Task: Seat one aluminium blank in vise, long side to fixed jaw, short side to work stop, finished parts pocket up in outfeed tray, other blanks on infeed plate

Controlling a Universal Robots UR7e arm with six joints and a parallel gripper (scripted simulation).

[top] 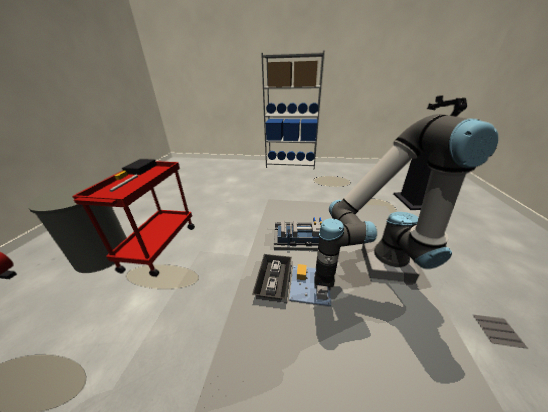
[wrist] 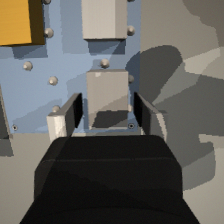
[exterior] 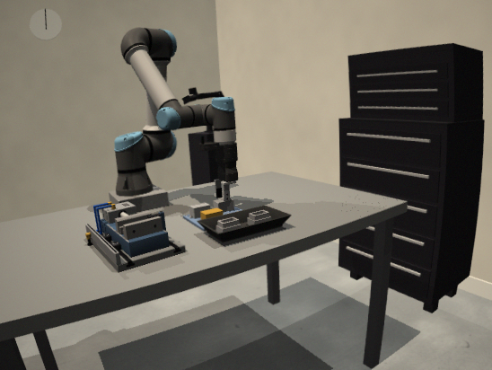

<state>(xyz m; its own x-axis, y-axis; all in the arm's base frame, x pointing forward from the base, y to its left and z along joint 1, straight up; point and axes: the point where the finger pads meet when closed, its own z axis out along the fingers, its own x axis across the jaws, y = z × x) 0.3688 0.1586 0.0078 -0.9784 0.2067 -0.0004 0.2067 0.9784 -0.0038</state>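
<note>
My hand is 4 cm above the aluminium blank. From my hand the other things lie so: brass blank: 7 cm ahead, 11 cm to the right, 4 cm below; vise: 4 cm ahead, 37 cm to the right, 2 cm below.
</note>
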